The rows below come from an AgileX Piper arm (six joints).
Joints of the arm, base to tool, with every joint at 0 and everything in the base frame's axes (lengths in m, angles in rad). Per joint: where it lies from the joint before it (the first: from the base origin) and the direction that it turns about. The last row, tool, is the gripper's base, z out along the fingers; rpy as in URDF.
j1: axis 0 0 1 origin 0 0 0.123
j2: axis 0 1 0 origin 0 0 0
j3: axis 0 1 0 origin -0.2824 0 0.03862
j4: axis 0.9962 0 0.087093 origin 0.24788 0 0.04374
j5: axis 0 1 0 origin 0 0 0
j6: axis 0.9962 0 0.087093 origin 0.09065 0 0.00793
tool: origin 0 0 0 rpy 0 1.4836 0
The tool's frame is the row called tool.
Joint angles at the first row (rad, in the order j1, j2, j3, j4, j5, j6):
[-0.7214 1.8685 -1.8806 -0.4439 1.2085 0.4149]
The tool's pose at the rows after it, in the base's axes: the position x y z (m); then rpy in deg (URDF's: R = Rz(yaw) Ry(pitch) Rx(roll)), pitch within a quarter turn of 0, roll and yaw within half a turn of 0:
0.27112 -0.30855 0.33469 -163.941 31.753 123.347
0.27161 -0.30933 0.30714 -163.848 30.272 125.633
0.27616 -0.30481 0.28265 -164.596 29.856 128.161
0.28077 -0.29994 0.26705 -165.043 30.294 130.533
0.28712 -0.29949 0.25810 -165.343 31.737 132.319
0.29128 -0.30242 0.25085 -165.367 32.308 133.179
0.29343 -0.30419 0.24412 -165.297 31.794 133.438
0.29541 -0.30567 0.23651 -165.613 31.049 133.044
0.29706 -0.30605 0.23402 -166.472 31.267 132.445
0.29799 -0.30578 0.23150 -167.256 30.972 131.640
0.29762 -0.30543 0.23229 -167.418 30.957 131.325
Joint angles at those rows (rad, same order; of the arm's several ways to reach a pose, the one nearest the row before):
[-0.7652 1.8685 -1.8029 -0.4329 1.1439 0.3945]
[-0.7707 1.8685 -1.6977 -0.4267 1.0530 0.3862]
[-0.7613 1.8685 -1.6027 -0.4186 0.9538 0.3838]
[-0.7493 1.8685 -1.5395 -0.4186 0.8746 0.3816]
[-0.7410 1.8801 -1.5165 -0.4248 0.8094 0.3837]
[-0.7410 1.8995 -1.5145 -0.4294 0.7749 0.3835]
[-0.7410 1.9163 -1.5144 -0.4309 0.7662 0.3835]
[-0.7410 1.9346 -1.5145 -0.4286 0.7620 0.3895]
[-0.7410 1.9408 -1.5145 -0.4193 0.7512 0.3941]
[-0.7404 1.9461 -1.5144 -0.4088 0.7512 0.3989]
[-0.7405 1.9439 -1.5144 -0.4071 0.7544 0.4016]

